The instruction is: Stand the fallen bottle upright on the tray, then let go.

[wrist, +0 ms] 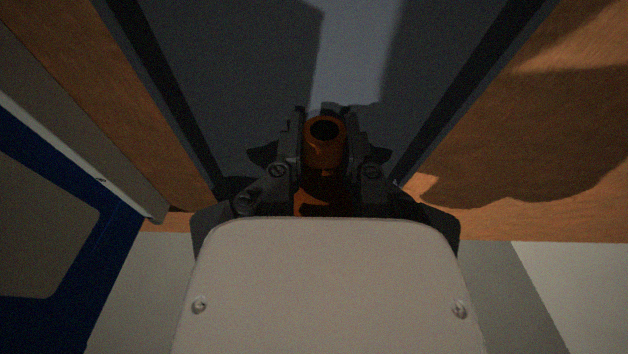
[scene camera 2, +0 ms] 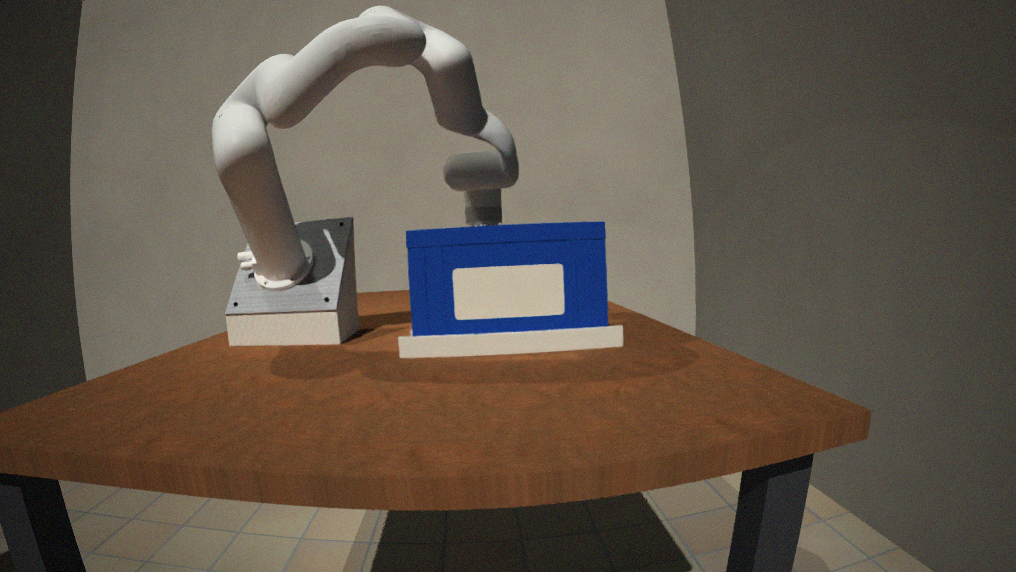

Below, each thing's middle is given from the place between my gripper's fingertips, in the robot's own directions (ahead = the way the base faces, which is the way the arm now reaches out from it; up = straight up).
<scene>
Now: the brown bottle (wrist: 322, 194) 6 cm ahead of my hand and 2 cm above it.
</scene>
